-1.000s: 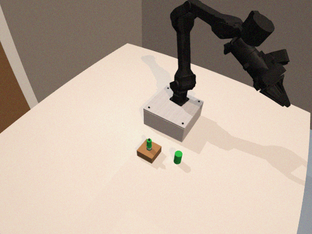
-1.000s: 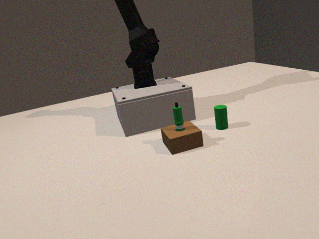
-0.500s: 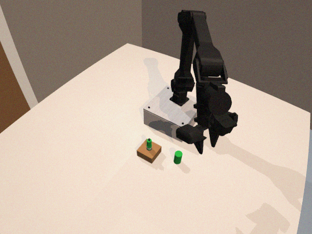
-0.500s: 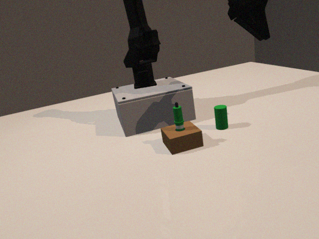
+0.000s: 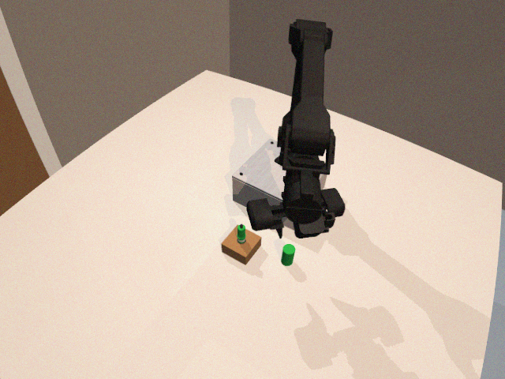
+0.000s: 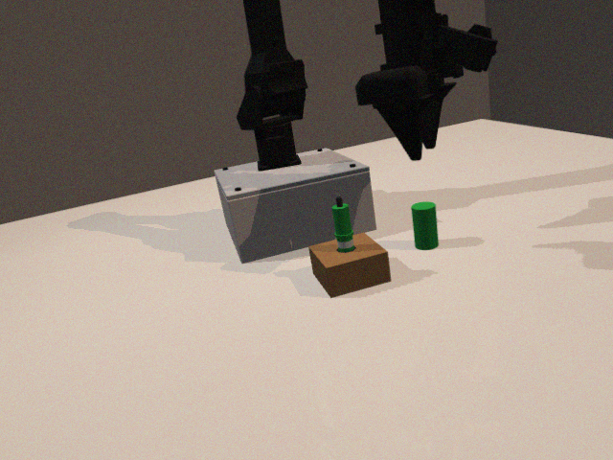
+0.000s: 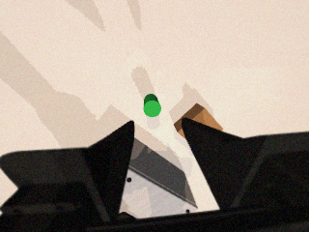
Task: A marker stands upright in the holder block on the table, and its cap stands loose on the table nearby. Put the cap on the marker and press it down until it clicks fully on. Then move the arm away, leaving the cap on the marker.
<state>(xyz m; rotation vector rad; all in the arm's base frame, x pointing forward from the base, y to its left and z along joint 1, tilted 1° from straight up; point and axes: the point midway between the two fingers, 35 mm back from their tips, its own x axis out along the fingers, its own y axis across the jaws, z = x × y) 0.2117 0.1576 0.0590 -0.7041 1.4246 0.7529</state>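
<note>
My gripper tip is 9 cm above the green cap and 1 cm past it. The rest, counted from my gripper tip: brown holder block (11 cm to the right, 10 cm below, 4 cm ahead).
</note>
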